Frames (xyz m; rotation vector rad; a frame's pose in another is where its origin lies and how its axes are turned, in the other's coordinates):
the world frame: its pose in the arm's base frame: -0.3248 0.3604 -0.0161 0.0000 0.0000 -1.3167
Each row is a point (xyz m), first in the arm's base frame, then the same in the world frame.
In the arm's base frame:
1: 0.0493 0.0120 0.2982
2: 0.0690 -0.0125 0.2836
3: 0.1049 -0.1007 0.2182
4: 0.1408 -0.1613 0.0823
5: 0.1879 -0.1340 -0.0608
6: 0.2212 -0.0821 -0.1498
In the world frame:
1: 0.4313 0.2745 0.3143
2: 0.4599 0.2874 0.2997
3: 0.5543 0.3000 0.2343
4: 0.6220 0.3195 0.0984
5: 0.6074 0.3720 -0.0447
6: 0.5655 0.4172 -0.1337

